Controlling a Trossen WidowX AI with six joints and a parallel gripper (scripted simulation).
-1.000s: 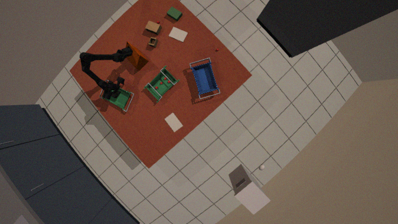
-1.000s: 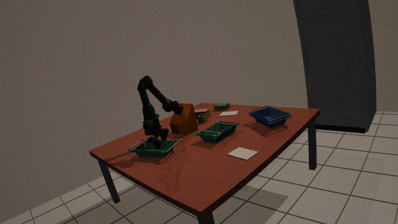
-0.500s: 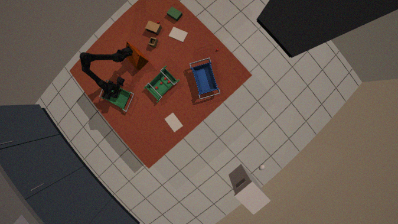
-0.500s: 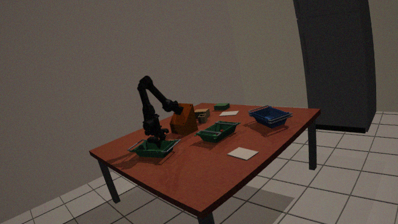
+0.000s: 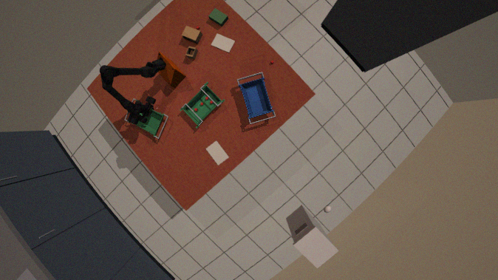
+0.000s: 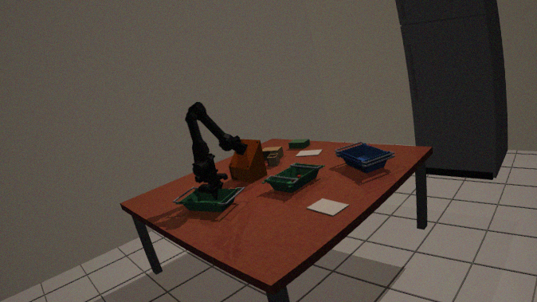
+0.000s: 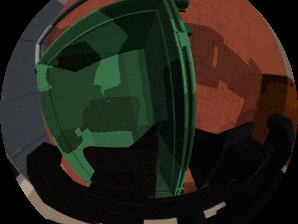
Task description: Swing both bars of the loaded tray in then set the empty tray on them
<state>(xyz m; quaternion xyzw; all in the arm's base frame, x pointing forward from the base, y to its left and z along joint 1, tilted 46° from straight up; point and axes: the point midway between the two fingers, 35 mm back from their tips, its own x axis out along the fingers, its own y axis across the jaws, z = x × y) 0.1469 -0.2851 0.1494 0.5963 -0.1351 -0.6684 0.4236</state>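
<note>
Right now my gripper tip is 60 mm to the left of the green tray, 30 mm below it and 30 mm short of it. Also, from my gripper tip: tan box: 590 mm to the left, 230 mm behind, 20 mm above; then green block: 820 mm to the left, 220 mm behind, 10 mm above.
</note>
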